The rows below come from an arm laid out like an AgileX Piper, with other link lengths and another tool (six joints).
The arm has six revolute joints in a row. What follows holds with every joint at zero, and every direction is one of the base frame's. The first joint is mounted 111.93 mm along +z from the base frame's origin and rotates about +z. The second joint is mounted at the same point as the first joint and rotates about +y. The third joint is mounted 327.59 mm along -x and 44.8 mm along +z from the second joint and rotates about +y. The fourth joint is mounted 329.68 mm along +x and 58.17 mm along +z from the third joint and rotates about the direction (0.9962, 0, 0.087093). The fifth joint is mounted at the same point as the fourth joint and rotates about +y. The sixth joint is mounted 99.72 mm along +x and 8.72 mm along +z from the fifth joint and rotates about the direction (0.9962, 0, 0.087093). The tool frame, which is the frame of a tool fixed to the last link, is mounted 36.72 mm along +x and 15 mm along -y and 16.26 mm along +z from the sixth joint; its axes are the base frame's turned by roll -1.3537, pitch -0.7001 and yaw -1.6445 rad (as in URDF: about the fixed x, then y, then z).
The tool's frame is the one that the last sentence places.
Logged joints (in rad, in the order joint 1, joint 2, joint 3, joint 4, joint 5, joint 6), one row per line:
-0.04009, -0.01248, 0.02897, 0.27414, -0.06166, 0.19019
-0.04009, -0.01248, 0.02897, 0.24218, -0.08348, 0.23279
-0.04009, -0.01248, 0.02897, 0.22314, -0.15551, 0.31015
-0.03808, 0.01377, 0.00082, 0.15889, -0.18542, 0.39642
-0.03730, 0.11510, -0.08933, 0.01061, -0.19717, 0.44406
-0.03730, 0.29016, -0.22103, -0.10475, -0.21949, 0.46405
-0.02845, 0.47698, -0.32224, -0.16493, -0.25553, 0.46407
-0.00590, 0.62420, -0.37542, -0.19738, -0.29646, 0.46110
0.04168, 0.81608, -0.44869, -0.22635, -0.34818, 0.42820
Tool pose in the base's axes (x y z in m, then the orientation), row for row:
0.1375, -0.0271, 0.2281, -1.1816, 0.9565, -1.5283
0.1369, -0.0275, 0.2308, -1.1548, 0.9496, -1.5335
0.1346, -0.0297, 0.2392, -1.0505, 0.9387, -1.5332
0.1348, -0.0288, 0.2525, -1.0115, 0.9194, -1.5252
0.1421, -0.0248, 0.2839, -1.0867, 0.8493, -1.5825
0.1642, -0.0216, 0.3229, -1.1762, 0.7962, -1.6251
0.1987, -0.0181, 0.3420, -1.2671, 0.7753, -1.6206
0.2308, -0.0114, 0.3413, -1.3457, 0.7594, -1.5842
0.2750, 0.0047, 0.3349, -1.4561, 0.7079, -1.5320
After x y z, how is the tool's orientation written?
As a rotation vector, in radians.
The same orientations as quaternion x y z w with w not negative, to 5 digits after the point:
-0.48288, 0.39089, -0.62456, 0.47325
-0.47320, 0.38912, -0.62838, 0.47937
-0.43538, 0.38904, -0.63543, 0.50529
-0.42188, 0.38346, -0.63613, 0.51992
-0.44894, 0.35087, -0.65377, 0.49793
-0.48042, 0.32521, -0.66377, 0.47207
-0.51346, 0.31417, -0.65671, 0.45431
-0.54372, 0.30683, -0.64008, 0.44780
-0.58642, 0.28510, -0.61699, 0.44063

